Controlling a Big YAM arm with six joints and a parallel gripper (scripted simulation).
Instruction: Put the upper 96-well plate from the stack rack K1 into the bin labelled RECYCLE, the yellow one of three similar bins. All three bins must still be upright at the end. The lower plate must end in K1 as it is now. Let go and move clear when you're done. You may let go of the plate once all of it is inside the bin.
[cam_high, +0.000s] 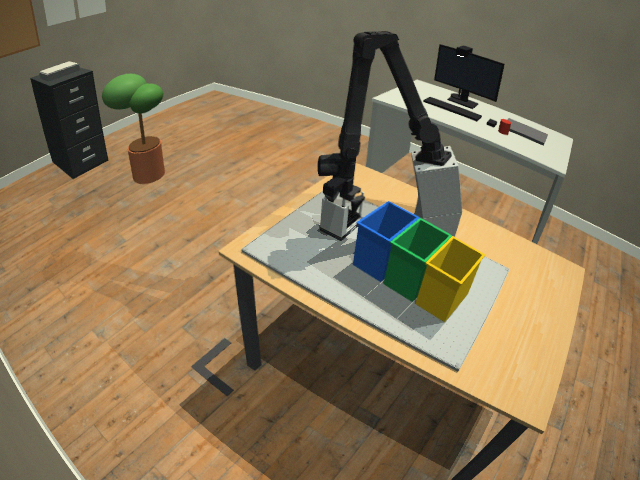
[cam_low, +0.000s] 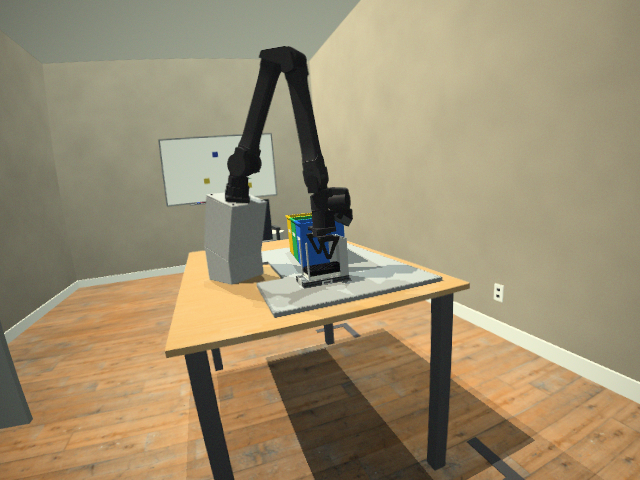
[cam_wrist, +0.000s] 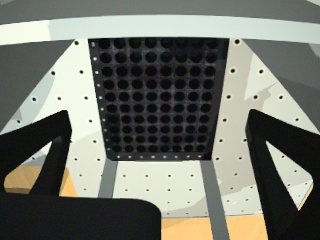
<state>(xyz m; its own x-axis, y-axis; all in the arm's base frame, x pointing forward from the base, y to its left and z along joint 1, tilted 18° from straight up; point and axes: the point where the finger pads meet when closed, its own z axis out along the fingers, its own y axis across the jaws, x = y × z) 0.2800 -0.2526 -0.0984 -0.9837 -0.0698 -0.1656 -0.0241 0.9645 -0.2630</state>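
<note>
My gripper is now 5 cm above the dark 96-well plate. Round my hand: blue bin (6 cm ahead, 22 cm to the left); green bin (7 cm ahead, 35 cm to the left); white plate (6 cm below).
</note>
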